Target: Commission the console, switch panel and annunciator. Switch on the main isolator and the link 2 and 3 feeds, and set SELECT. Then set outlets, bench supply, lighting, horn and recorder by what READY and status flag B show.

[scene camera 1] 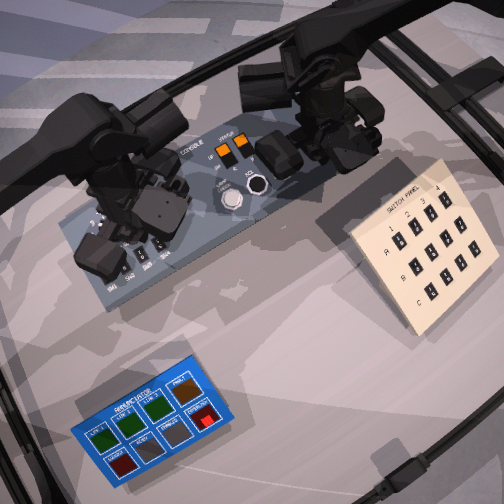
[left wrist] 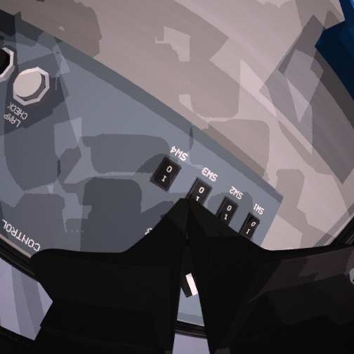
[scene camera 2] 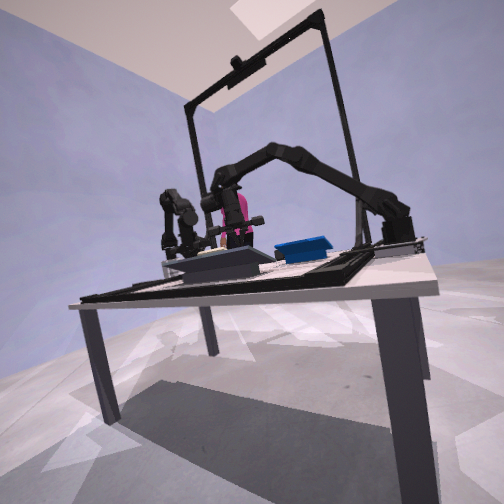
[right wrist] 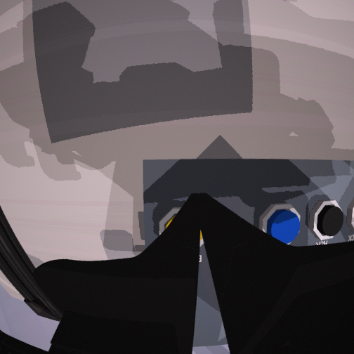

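The grey console [scene camera 1: 200, 227] [scene camera 2: 220, 260] [left wrist: 110, 120] [right wrist: 165, 175] lies under both grippers. My left gripper [scene camera 1: 127, 239] [left wrist: 186, 204] is shut and empty above its switches, tips overlapping SW3 in the left wrist view; a white pointer [left wrist: 191, 285] shows between its fingers. My right gripper [scene camera 1: 320, 145] [right wrist: 197, 199] is shut and empty, partly hiding a yellow button [right wrist: 171, 222]. Status flag A [scene camera 1: 222, 150] and status flag B [scene camera 1: 240, 140] show orange in their upper halves. On the blue annunciator [scene camera 1: 200, 377] [scene camera 2: 305, 245], READY [scene camera 1: 150, 449] is grey. The switch panel [scene camera 1: 372, 245] [scene camera 2: 212, 251] has small black rockers.
The white LAMP CHECK button [scene camera 1: 232, 199] [left wrist: 29, 84] stands beside the black ACK button [scene camera 1: 257, 184] [right wrist: 330, 220]. A blue button [right wrist: 284, 226] is near the right fingers. One annunciator window [scene camera 1: 207, 421] has a bright red patch. A person in pink [scene camera 2: 243, 210] stands behind the table.
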